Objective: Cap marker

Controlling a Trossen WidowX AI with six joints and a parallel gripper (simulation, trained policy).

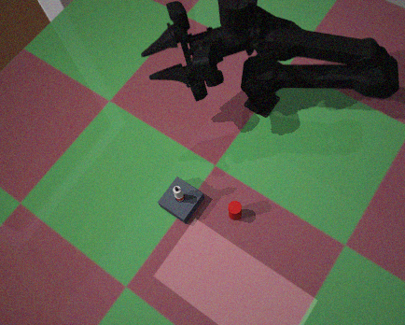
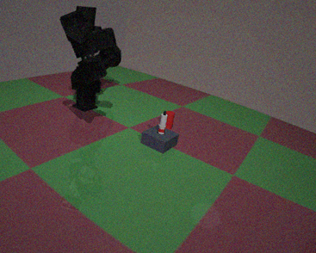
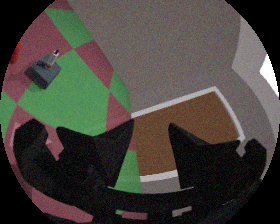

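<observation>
Right now the red cap is 10 cm ahead of my gripper tip, 27 cm to the left of it and 20 cm below it. Also, from my gripper tip: grey holder block 14 cm ahead, 15 cm to the left, 21 cm below.
</observation>
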